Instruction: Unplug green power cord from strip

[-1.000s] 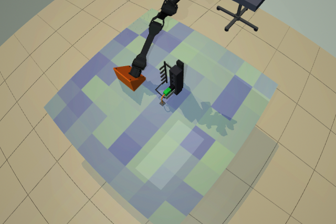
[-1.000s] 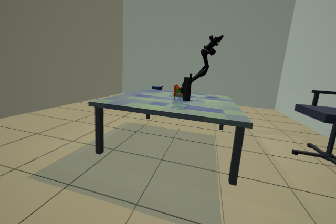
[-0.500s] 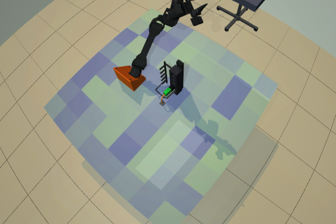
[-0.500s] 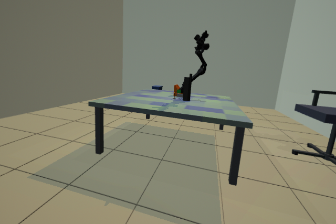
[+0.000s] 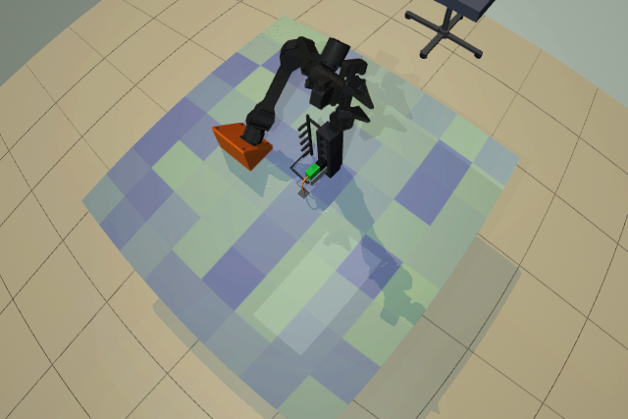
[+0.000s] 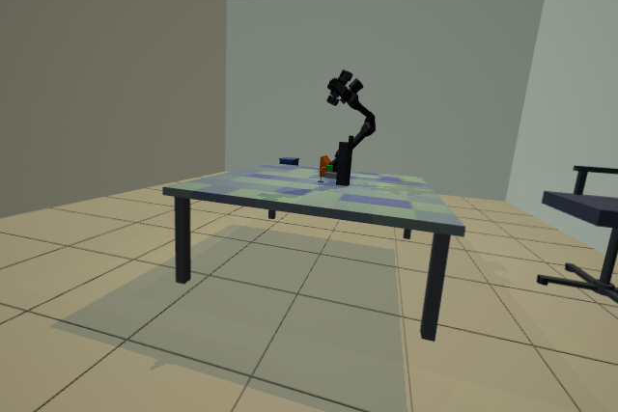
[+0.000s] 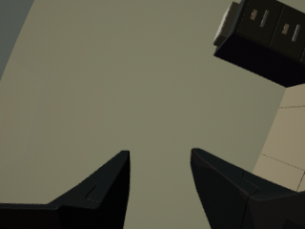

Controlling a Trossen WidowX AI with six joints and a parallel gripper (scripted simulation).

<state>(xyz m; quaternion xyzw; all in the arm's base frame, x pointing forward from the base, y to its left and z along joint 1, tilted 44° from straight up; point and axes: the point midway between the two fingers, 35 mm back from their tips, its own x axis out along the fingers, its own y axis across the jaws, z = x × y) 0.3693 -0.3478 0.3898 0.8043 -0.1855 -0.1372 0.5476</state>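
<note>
The green plug is 46 cm below my gripper tip, 18 cm behind it and 2 cm to the left of it.
</note>
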